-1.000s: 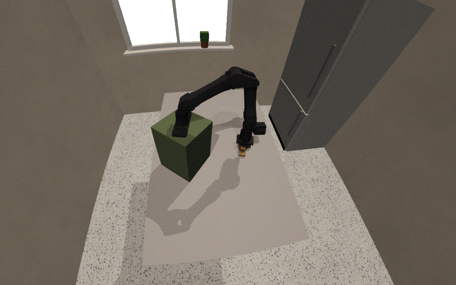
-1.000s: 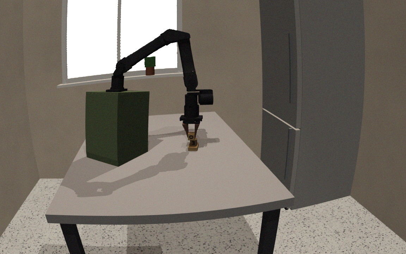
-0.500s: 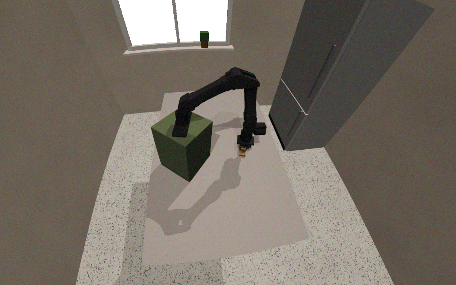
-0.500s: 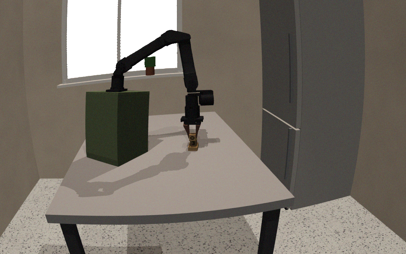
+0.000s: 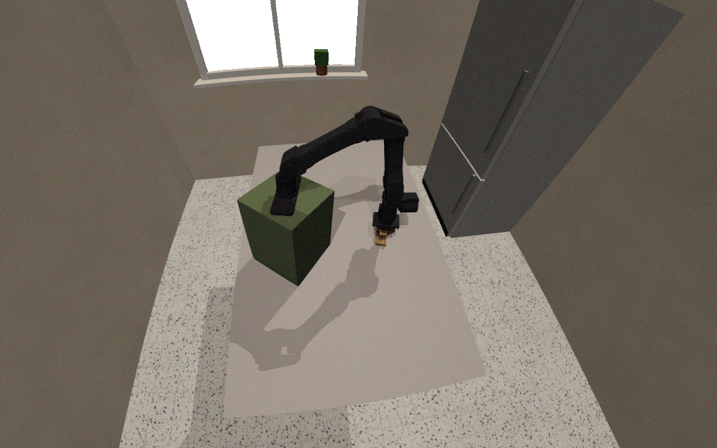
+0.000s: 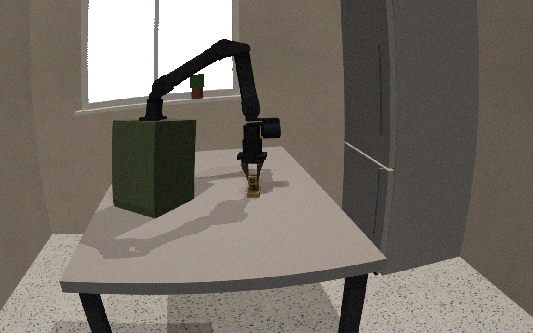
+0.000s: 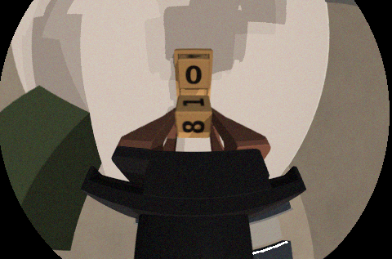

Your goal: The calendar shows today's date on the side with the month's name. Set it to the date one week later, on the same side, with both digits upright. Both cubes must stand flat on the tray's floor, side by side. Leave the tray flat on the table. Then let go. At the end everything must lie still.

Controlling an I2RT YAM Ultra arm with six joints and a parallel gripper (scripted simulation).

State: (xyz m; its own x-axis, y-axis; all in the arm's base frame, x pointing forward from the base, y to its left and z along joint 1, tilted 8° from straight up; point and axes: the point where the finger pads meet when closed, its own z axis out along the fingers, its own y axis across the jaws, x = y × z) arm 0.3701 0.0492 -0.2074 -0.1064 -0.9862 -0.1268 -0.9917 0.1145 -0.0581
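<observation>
Now: hand 60 mm above the wooden tray and 20 mm to the right of it.
</observation>
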